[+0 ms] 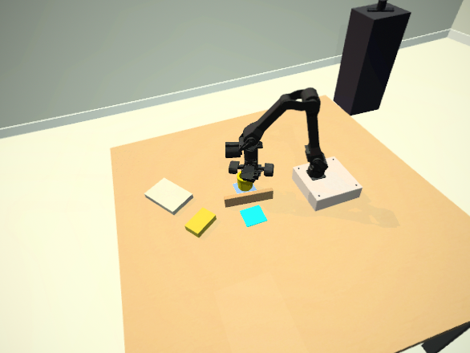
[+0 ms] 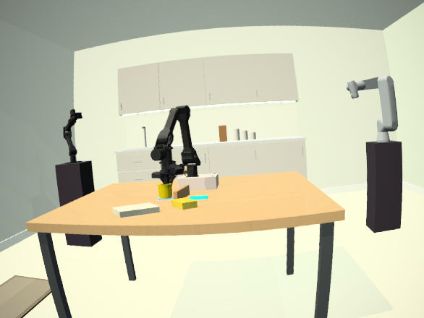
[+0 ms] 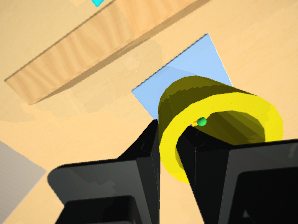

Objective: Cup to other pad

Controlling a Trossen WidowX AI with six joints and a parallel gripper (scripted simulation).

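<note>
Right now my gripper tip is 3 cm short of the pale blue pad, 1 cm to the left of it and 4 cm above it. From my gripper tip the other things lie so: bright cyan pad 5 cm ahead, 15 cm to the left, 4 cm below; yellow cup 2 cm ahead, 1 cm to the right; low wooden bar 4 cm ahead, 7 cm to the left, 2 cm below.
</note>
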